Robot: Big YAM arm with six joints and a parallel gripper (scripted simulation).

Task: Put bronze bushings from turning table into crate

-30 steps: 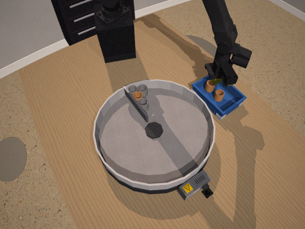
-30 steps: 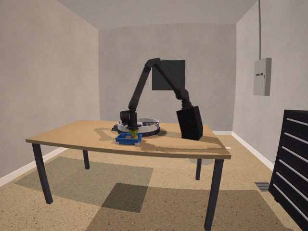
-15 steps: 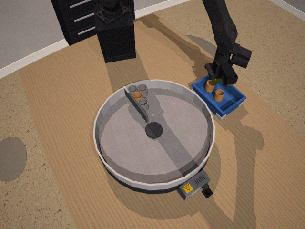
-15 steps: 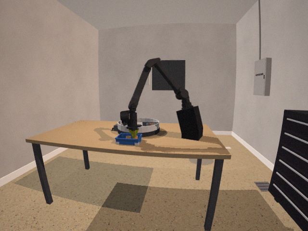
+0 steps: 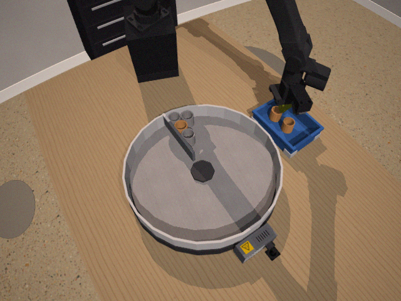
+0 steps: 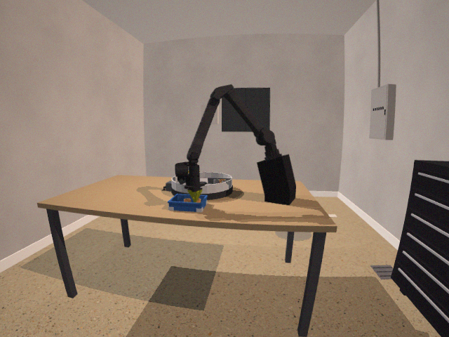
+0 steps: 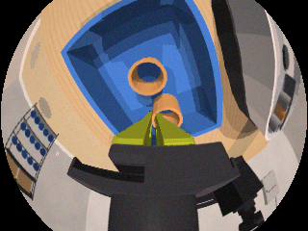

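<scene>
My hand is 40 mm short of the crate, 20 mm to the left of it and 20 mm above it. Round my hand: grey turning table: 350 mm to the right, 20 mm behind, 10 mm above.
</scene>
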